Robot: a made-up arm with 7 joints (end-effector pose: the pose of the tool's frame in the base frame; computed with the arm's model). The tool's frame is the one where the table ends. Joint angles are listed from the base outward.
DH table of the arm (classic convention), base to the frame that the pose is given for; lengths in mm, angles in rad. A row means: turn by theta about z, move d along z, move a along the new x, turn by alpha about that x. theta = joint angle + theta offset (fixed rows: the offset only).
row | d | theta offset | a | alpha
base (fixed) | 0 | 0 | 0 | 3.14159
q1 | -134 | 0 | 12 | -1.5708
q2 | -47 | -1.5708 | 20 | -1.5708
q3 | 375 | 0 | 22 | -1.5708
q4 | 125 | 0 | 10 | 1.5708
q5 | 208 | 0 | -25 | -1.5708
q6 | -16 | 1.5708 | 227 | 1.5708
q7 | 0 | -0.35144 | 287.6 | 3.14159
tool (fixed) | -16 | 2.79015 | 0 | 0
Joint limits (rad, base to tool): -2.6..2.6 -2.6..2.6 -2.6..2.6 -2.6..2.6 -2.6..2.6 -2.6..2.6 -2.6..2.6
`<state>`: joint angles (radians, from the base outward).
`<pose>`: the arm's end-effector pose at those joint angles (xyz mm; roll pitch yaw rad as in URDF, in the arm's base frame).
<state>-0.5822 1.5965 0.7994 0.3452 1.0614 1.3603 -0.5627</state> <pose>355.5 59.4 612.3 0.2193 -0.1701 2.9545</pose>
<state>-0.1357 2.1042 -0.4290 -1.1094 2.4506 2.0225 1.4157</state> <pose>-568.5 -195.8 541.2 -1.9956 -0.7647 1.2606</pose>
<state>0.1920 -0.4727 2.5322 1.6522 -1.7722 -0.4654 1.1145</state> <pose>132.5 4.0 -158.1 1.3941 -0.1607 -0.2350</pose>
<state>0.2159 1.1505 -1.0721 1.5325 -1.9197 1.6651 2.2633</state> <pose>292.1 -139.1 86.0 1.6701 -0.1480 0.1738</pose>
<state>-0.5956 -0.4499 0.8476 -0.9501 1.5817 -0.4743 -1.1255</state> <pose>276.9 622.8 -123.0 2.6372 -0.6186 -1.3336</pose>
